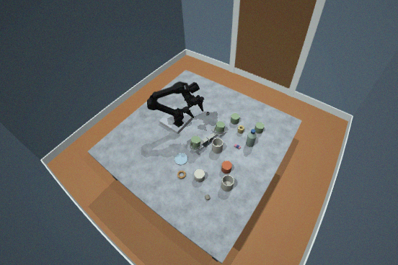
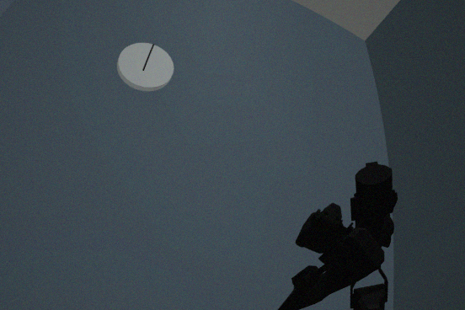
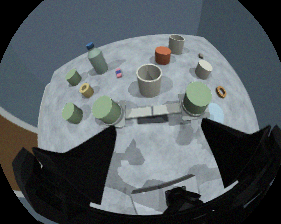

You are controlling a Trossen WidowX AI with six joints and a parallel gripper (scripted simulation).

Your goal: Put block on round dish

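Right now my gripper tip is 110 mm short of the teal block, 120 mm to the right of it and 190 mm above it. Round my gripper tip: pale blue round dish 50 mm ahead, 260 mm to the right, 230 mm below; yellow ring 240 mm ahead, 230 mm to the left, 210 mm below; small balance 100 mm ahead, 10 mm to the right, 200 mm below.
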